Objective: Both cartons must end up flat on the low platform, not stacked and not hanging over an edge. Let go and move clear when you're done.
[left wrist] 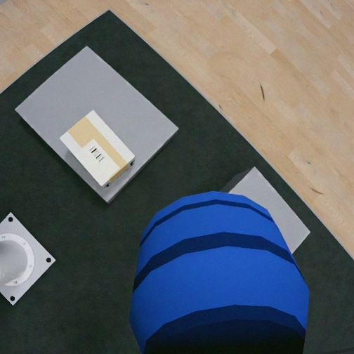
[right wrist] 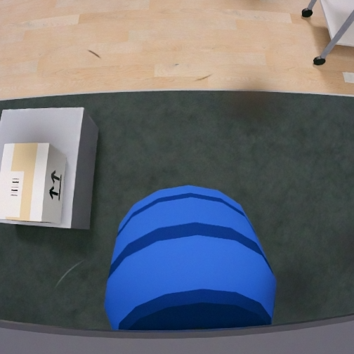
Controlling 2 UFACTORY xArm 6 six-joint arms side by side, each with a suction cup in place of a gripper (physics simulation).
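In the left wrist view, a white carton with a tan stripe (left wrist: 98, 147) lies flat on the wide grey low platform (left wrist: 110, 90), close to its lower corner. In the right wrist view, another carton (right wrist: 24, 182) sits on a taller grey block (right wrist: 45, 122) near the block's near edge; the view cuts off its left side. Part of that block (left wrist: 277, 210) shows behind my left cup, which hides the rest. My left suction cup (left wrist: 220, 270) is open, with no carton on it. My right suction cup (right wrist: 190, 260) is open, over the dark mat right of the taller block.
The dark green mat (left wrist: 165, 170) (right wrist: 240, 150) lies under both supports. A grey arm base plate (left wrist: 42, 259) stands at the left of the left wrist view. Wooden floor (left wrist: 300, 75) (right wrist: 150, 45) lies beyond the mat. A wheeled cart (right wrist: 334, 43) stands at the upper right.
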